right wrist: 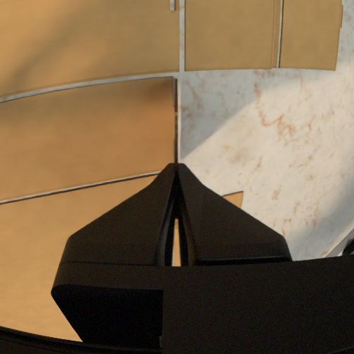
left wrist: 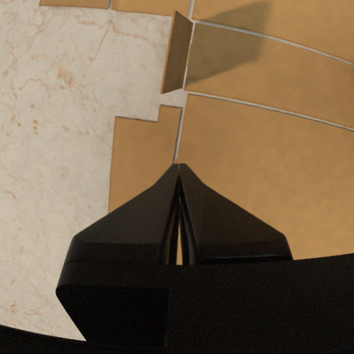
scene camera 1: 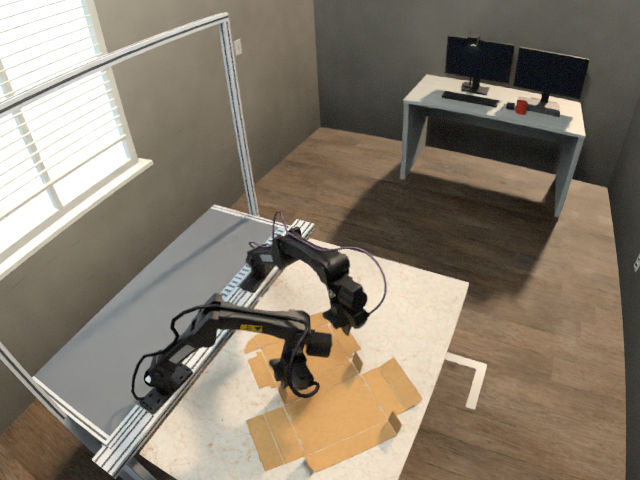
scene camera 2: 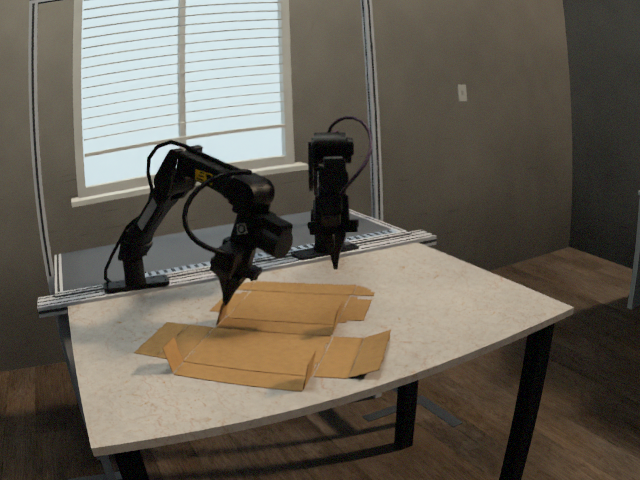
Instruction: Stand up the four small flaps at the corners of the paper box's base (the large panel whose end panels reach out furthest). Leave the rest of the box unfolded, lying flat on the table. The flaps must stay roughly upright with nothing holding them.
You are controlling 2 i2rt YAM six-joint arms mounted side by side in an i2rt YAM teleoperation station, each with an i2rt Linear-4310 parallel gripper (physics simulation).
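Places are measured from the left arm's base along level axes (x ahead, y down, z left), in metres.
Pixels of known places: left gripper, fingertip midpoint: [scene camera 1: 346, 335] [scene camera 2: 335, 269]; right gripper, fingertip midpoint: [scene camera 1: 282, 387] [scene camera 2: 225, 304]; left arm's base, origin of the base link: [scene camera 1: 259, 275] [scene camera 2: 325, 252]; right arm's base, origin of the base link: [scene camera 1: 167, 388] [scene camera 2: 136, 285].
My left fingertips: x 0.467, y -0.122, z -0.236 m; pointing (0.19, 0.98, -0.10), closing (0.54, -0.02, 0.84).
For each thing: its middle in the pictures, then the offset to it from my left fingertips. "spot": a spot on its surface instead. Level surfaces: height alone.
- paper box's base, surface spot: [scene camera 2: 258, 348] [scene camera 1: 333, 411] spot: dy +0.117, dx +0.039, dz -0.204 m
- back-right flap, surface spot: [scene camera 2: 338, 315] [scene camera 1: 357, 360] spot: dy +0.084, dx +0.044, dz -0.023 m
- front-left flap, surface spot: [scene camera 2: 173, 353] spot: dy +0.086, dx +0.043, dz -0.386 m
- back-left flap, surface spot: [scene camera 2: 222, 313] spot: dy +0.094, dx -0.121, dz -0.218 m
- lid section, surface spot: [scene camera 2: 289, 304] spot: dy +0.117, dx -0.145, dz -0.043 m
- arms' mounting rail, surface spot: [scene camera 2: 196, 273] spot: dy +0.118, dx -0.496, dz -0.161 m
- table, its level: dy +0.118 m
The paper box's base [scene camera 1: 336, 413] [scene camera 2: 258, 348] lies flat. Its front-right flap [scene camera 1: 394, 422] [scene camera 2: 310, 367] and back-right flap [scene camera 1: 357, 362] [scene camera 2: 338, 315] [left wrist: 176, 55] in scene camera 2 stand roughly upright, held by nothing. The front-left flap [scene camera 2: 173, 353] is raised and leans outward. The back-left flap [scene camera 2: 222, 313] [right wrist: 175, 120] is raised, seen nearly edge-on in the right wrist view. My right gripper [scene camera 2: 226, 304] [right wrist: 176, 174] is shut, tips right by this flap; contact is unclear. My left gripper [scene camera 1: 347, 332] [scene camera 2: 335, 267] [left wrist: 178, 175] is shut and empty above the lid section.
The lid section [scene camera 2: 289, 304] lies flat toward the arms' mounting rail [scene camera 2: 196, 273]. The end panels [scene camera 2: 178, 338] [scene camera 1: 382, 384] reach out sideways from the base; the outer part at the right in scene camera 2 tilts up slightly. The table [scene camera 2: 465, 310] extends around the box.
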